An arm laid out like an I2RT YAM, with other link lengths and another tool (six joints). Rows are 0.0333 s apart.
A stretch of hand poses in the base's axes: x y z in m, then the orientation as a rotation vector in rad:
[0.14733, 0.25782, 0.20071, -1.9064, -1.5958, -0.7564]
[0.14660, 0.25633, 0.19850, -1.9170, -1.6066, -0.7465]
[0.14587, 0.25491, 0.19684, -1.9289, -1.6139, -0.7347]
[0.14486, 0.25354, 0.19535, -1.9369, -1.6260, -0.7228]
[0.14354, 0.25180, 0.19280, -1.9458, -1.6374, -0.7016]
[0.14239, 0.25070, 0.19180, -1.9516, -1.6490, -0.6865]
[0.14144, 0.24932, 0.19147, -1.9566, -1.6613, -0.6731]
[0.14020, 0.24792, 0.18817, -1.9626, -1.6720, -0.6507]
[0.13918, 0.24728, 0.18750, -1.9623, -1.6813, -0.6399]
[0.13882, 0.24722, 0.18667, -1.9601, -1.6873, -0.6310]
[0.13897, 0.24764, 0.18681, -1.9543, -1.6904, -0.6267]
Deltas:
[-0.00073, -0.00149, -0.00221, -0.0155, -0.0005, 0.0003]
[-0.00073, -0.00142, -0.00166, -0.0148, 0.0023, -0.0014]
[-0.00101, -0.00137, -0.00149, -0.0151, 0.0005, 0.0028]
[-0.00132, -0.00174, -0.00255, -0.0179, 0.0067, 0.0042]
[-0.00115, -0.00110, -0.00100, -0.0144, 0.0031, 0.0046]
[-0.00095, -0.00138, -0.00033, -0.0139, 0.0017, 0.0049]
[-0.00124, -0.00140, -0.00330, -0.0163, 0.0080, 0.0057]
[-0.00102, -0.00064, -0.00067, -0.0082, 0.0024, 0.0063]
[-0.00036, -0.00006, -0.00083, -0.0047, 0.0032, 0.0057]
[0.00015, 0.00042, 0.00014, 0.0006, 0.0025, 0.0056]

